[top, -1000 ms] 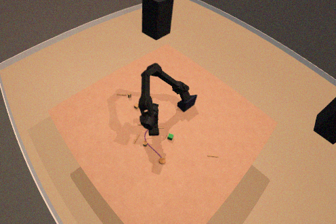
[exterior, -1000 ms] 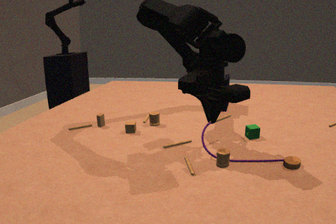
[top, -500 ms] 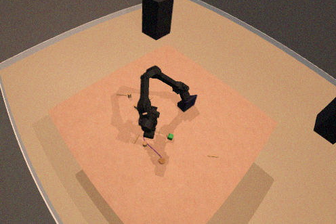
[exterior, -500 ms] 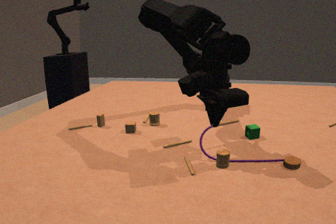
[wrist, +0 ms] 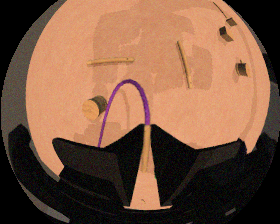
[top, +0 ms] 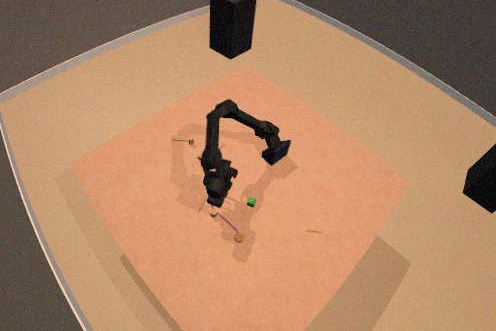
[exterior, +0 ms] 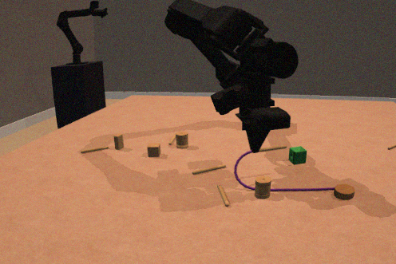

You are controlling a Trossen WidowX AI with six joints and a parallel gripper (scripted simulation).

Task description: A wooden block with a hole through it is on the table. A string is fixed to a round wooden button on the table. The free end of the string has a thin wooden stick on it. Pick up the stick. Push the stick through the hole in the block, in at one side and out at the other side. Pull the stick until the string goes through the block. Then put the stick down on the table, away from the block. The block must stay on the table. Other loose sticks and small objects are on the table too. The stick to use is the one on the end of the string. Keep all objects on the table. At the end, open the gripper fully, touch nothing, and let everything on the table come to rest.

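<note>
Now: gripper tip 80 mm past the green block, 100 mm to the right of it and 40 mm above it. Round my gripper tip: round wooden button (80 mm ahead, 170 mm to the left, 50 mm below); wooden cylinder (70 mm ahead, 20 mm to the left, 40 mm below); wooden cube (100 mm behind, 240 mm to the right, 40 mm below).
</note>
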